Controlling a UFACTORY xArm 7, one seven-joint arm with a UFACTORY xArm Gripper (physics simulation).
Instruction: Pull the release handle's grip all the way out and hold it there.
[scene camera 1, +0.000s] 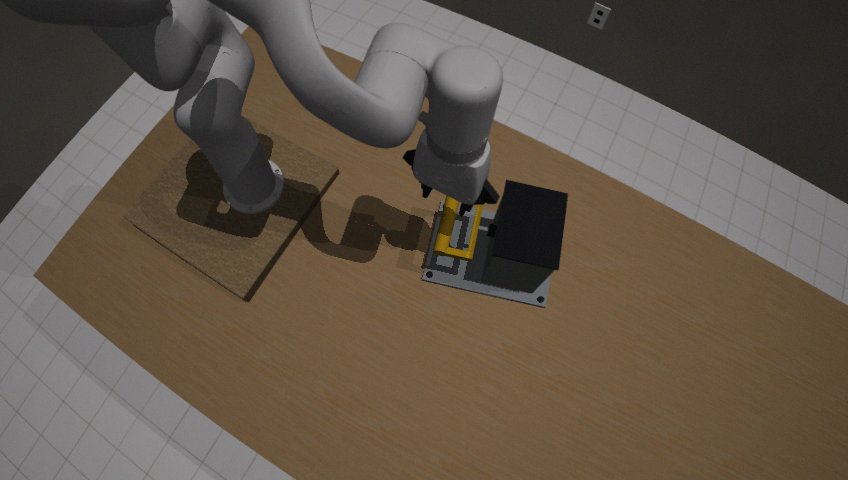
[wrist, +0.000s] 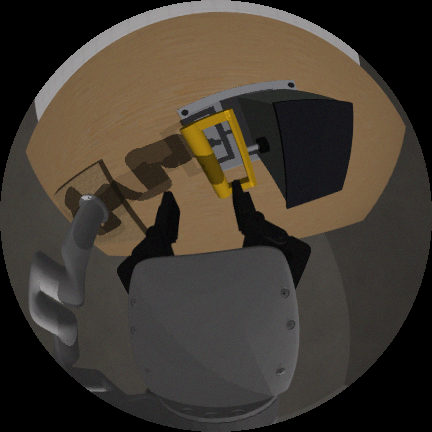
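The release handle's yellow grip (scene camera 1: 441, 245) (wrist: 198, 143) is a thick round bar on a yellow frame. A short rod (wrist: 253, 148) with a black collar (wrist: 262, 145) joins the frame to a dark box (scene camera 1: 529, 226) (wrist: 317, 150). The handle stands over a grey base plate (scene camera 1: 482, 289) (wrist: 240, 91). My gripper (scene camera 1: 445, 202) (wrist: 202, 195) is partly open, with nothing held, at one end of the grip. In the wrist view one fingertip overlaps the frame's near end between grip bar and rear bar; the other is on the grip's outer side. Contact cannot be told.
The box stands tall behind the handle, close to the finger on that side. The arm's base stands on a brown board (scene camera 1: 238, 267) (wrist: 90, 175) at the left of the wooden table (scene camera 1: 357, 368) (wrist: 150, 65). The arm's shadow falls between board and plate.
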